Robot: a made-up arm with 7 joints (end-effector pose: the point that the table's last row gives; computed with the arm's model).
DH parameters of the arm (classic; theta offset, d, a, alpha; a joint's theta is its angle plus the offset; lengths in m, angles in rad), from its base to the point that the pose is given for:
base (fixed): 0 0.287 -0.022 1.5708
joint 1: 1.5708 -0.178 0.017 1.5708
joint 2: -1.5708 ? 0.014 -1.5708
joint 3: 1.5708 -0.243 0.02 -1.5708
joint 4: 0 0.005 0.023 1.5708
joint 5: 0 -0.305 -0.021 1.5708
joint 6: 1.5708 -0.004 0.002 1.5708
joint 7: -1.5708 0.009 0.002 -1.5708
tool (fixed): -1.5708 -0.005 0 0
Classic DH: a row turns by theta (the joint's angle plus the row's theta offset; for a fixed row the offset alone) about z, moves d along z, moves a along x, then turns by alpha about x.
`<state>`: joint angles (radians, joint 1 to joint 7).
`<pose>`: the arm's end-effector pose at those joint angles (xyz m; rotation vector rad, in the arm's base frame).
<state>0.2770 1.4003 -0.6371 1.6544 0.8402 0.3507 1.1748</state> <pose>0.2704 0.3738 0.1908 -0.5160 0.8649 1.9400</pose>
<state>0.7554 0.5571 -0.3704 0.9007 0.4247 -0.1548 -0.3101</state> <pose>0.4174 0.3545 0.1583 2.2808 0.6232 -1.8834</pose>
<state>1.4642 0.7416 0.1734 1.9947 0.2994 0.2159 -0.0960</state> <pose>0.0495 0.3023 0.5726 2.9923 0.7070 0.2474</pose>
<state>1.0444 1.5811 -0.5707 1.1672 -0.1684 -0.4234 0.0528</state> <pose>0.2030 0.5541 0.4389 -1.3204 -1.5559 0.9214</pose>
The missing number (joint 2, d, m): 0.031
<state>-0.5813 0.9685 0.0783 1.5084 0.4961 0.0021 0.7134</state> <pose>0.1798 0.4173 0.0204 -0.9689 0.4009 2.2328</pose>
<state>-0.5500 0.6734 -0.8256 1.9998 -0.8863 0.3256 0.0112</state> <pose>0.0378 0.1108 0.0053 -1.0223 -0.1411 1.2921</pose>
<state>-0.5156 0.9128 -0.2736 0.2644 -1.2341 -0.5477 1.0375</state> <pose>-0.1338 0.6028 -0.0286 1.2593 0.7550 1.2598</pose>
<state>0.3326 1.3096 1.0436 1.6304 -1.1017 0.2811 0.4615</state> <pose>0.0950 0.4839 0.5333 -0.8629 -2.7990 1.1332</pose>
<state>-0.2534 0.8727 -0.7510 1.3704 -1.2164 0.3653 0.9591</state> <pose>0.1011 0.3117 -0.0924 0.4867 -0.2900 1.1099</pose>
